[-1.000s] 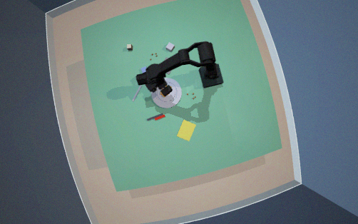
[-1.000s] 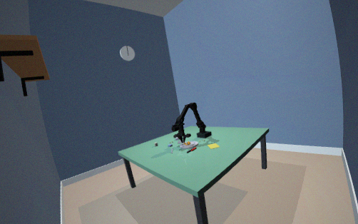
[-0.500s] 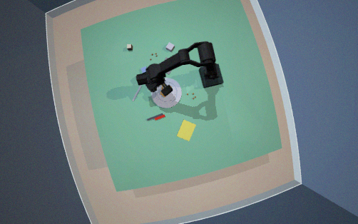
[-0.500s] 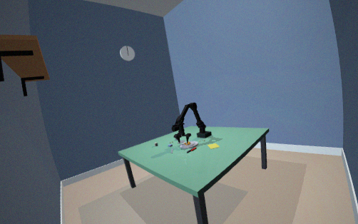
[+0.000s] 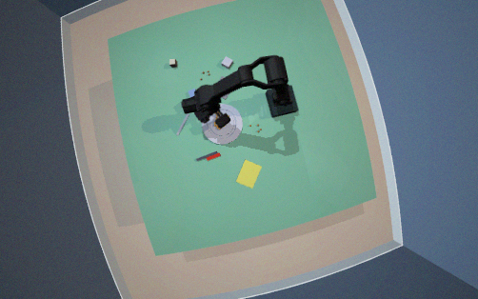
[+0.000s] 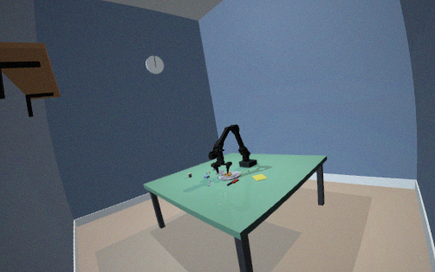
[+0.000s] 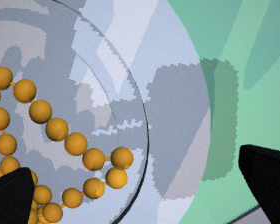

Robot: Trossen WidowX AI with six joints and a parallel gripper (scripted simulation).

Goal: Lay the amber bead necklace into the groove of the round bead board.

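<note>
Right now the round grey bead board is 60 mm to the left of my gripper tip, 30 mm behind it and 20 mm below it. The rest, counted from my gripper tip: grey rod 170 mm ahead, 50 mm to the left, 20 mm below; then blue block 120 mm ahead, 110 mm to the right, 20 mm below; then grey plate 130 mm to the right, 40 mm behind, 20 mm below.
</note>
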